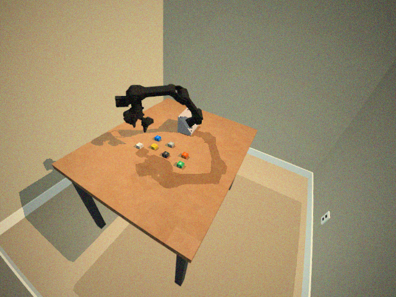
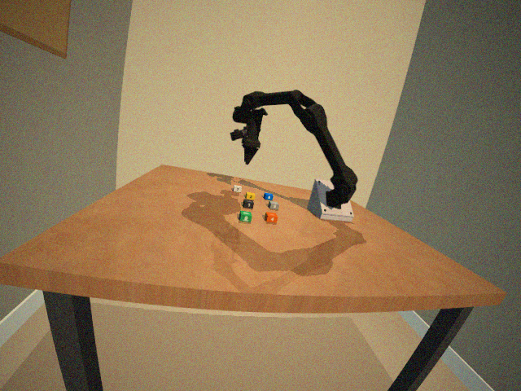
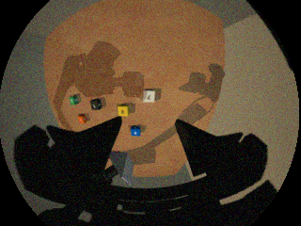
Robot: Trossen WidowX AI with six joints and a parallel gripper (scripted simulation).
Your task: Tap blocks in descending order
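Right now the green block is 1 cm ahead of my gripper tip, 30 cm to the left of it and 11 cm below it. From my gripper tip the other things lie so: yellow block (3 cm behind, 8 cm to the left, 11 cm below); white block (2 cm ahead, 11 cm below); blue block (11 cm behind, 4 cm to the left, 11 cm below).
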